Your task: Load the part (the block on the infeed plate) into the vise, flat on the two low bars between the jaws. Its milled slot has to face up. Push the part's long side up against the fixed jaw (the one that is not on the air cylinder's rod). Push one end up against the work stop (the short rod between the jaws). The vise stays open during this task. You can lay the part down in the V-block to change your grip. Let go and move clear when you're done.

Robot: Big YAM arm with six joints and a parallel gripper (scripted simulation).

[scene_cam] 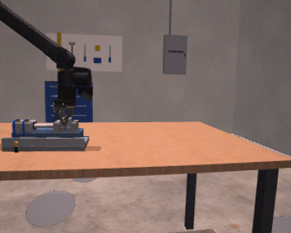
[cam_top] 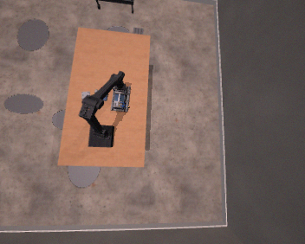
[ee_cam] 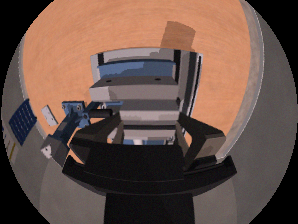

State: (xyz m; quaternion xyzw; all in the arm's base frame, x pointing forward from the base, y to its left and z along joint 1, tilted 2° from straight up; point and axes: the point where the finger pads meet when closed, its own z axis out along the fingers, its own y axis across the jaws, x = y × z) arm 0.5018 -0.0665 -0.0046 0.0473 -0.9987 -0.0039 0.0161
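Now: hand 1 cm below the grey part. Also, from my hand: vise (7 cm behind, 6 cm below, 1 cm to the left).
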